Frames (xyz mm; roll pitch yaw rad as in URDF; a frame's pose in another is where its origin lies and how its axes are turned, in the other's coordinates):
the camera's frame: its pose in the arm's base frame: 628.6 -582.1 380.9 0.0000 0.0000 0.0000
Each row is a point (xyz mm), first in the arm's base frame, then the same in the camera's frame.
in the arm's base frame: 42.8 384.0 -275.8
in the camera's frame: -585.8 966.1 -656.7
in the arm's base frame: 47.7 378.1 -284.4
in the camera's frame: -580.9 960.2 -665.3
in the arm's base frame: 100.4 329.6 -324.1
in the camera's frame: -528.2 911.7 -705.0
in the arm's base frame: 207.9 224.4 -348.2
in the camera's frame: -420.7 806.5 -729.1
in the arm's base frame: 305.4 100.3 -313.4
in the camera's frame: -323.2 682.4 -694.3
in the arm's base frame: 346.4 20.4 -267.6
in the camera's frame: -282.2 602.5 -648.5
